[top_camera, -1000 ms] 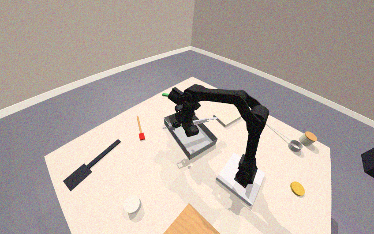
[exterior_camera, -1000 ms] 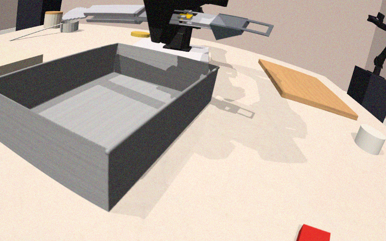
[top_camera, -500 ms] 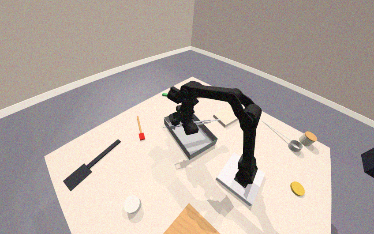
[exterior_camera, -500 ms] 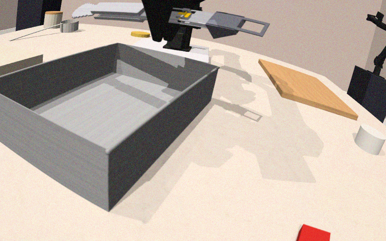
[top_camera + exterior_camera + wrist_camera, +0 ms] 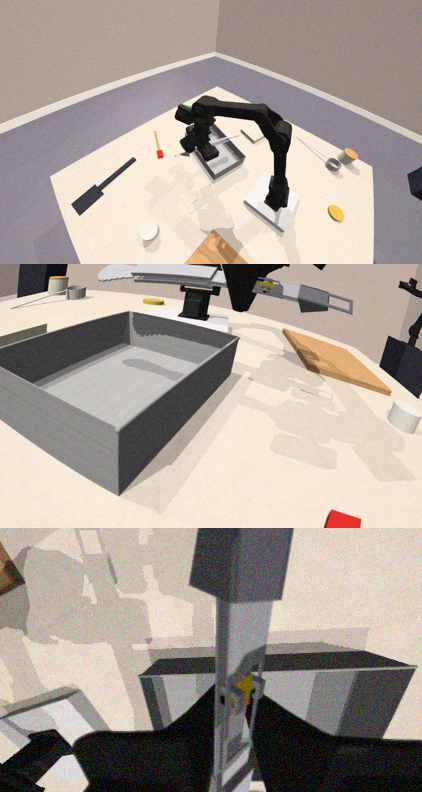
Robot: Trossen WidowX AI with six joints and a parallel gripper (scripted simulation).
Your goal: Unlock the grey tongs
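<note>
My gripper tip is now 1 cm short of the yellow lock piece, 2 cm to the right of it and 4 cm below it. Round my gripper tip: grey roasting tin (2 cm ahead, 12 cm to the right, 8 cm below); then red-headed spatula (24 cm ahead, 9 cm to the left, 11 cm below); then white puck (8 cm behind, 34 cm to the left, 9 cm below).
</note>
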